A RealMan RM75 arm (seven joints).
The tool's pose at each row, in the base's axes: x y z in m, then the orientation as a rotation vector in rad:
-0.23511, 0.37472, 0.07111, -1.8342, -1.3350, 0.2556
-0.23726, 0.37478, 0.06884, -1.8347, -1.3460, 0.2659
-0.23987, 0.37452, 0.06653, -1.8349, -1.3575, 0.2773
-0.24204, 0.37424, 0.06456, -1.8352, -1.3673, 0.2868
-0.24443, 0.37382, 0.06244, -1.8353, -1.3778, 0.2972
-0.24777, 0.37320, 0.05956, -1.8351, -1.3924, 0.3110
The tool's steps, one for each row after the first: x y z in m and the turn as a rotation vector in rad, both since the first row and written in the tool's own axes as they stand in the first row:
-0.00151, 0.00013, 0.00274, -0.0010, -0.0127, -0.0022
-0.00349, 0.00000, 0.00561, -0.0017, -0.0263, -0.0044
-0.00521, -0.00006, 0.00800, -0.0024, -0.0379, -0.0062
-0.00718, -0.00016, 0.01055, -0.0031, -0.0503, -0.0082
-0.00994, -0.00035, 0.01404, -0.0040, -0.0671, -0.0114

